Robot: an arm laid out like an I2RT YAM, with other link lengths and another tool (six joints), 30 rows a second.
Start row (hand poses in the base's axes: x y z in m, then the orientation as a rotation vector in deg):
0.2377 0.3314 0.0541 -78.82 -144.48 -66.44
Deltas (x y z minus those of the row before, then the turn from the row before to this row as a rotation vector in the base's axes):
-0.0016 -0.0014 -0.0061 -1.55 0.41 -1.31
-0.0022 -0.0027 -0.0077 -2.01 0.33 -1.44
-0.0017 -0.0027 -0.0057 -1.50 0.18 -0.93
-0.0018 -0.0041 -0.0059 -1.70 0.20 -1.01
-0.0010 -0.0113 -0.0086 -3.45 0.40 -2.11
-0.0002 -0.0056 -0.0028 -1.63 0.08 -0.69
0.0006 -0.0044 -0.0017 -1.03 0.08 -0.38
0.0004 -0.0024 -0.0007 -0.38 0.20 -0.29
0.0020 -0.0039 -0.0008 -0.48 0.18 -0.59
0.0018 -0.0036 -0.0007 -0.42 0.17 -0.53
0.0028 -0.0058 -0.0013 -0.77 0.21 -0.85
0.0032 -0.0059 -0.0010 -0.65 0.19 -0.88
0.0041 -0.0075 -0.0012 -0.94 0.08 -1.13
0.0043 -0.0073 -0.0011 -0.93 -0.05 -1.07
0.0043 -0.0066 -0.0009 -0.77 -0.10 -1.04
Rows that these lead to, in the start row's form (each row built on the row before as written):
0.2361 0.3300 0.0480 -81.12 -145.11 -64.53
0.2339 0.3273 0.0403 -83.69 -146.12 -62.17
0.2322 0.3246 0.0346 85.03 146.34 60.17
0.2304 0.3205 0.0287 85.94 145.67 57.52
0.2294 0.3092 0.0201 87.74 144.15 52.18
0.2292 0.3036 0.0173 88.11 143.62 49.78
0.2298 0.2992 0.0156 88.29 143.34 48.26
0.2302 0.2968 0.0149 88.66 143.21 47.58
0.2322 0.2929 0.0141 89.32 142.77 46.74
0.2340 0.2893 0.0134 89.91 142.37 45.99
0.2368 0.2835 0.0121 90.77 141.68 44.70
0.2400 0.2776 0.0111 91.68 140.94 43.58
0.2441 0.2701 0.0099 92.67 139.86 42.10
0.2484 0.2628 0.0088 93.47 138.74 40.73
0.2527 0.2562 0.0079 94.24 137.61 39.62

